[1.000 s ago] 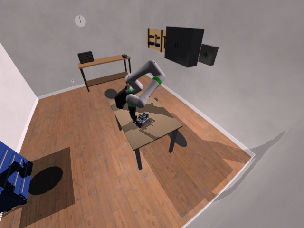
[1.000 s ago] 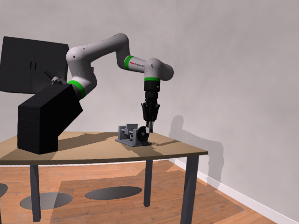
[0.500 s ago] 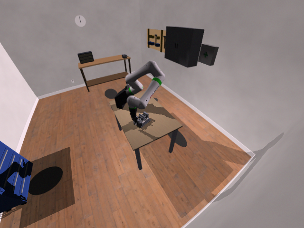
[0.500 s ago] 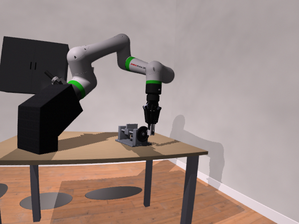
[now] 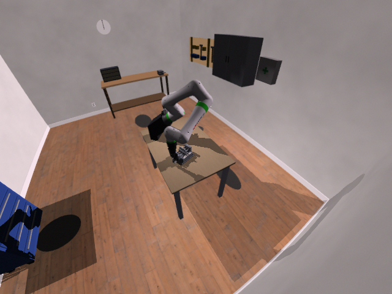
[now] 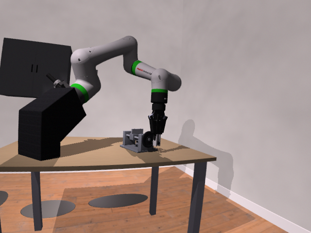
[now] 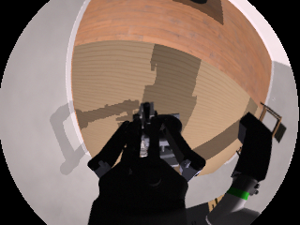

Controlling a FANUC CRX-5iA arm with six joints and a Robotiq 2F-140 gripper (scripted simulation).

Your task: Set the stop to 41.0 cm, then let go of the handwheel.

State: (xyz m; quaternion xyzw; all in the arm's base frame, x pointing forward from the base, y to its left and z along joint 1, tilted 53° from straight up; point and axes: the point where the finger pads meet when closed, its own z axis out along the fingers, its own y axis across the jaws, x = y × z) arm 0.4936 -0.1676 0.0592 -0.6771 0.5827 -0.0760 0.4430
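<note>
Now: the black handwheel 10 mm behind my hand, 10 mm to the left of it and 10 mm below it. The rest, counted from my hand: grey stop 80 mm behind, 130 mm to the left, 10 mm above.
</note>
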